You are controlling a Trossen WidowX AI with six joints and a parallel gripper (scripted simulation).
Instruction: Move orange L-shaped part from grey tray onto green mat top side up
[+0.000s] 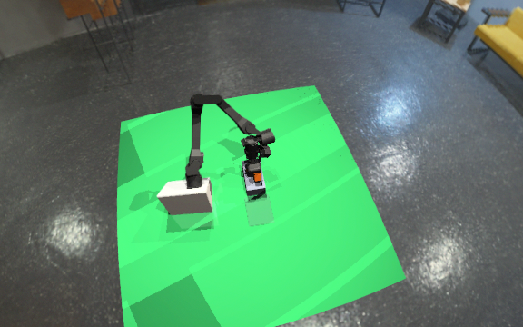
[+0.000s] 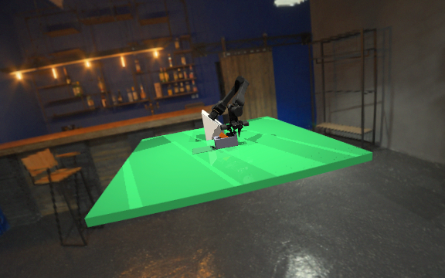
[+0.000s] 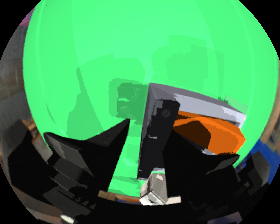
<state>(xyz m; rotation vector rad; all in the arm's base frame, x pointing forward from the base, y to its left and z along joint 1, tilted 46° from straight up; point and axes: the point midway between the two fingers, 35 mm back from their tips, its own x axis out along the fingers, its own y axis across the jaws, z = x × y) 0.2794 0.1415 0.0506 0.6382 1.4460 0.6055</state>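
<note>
My gripper tip is now 50 mm to the left of the orange L-shaped part.
</note>
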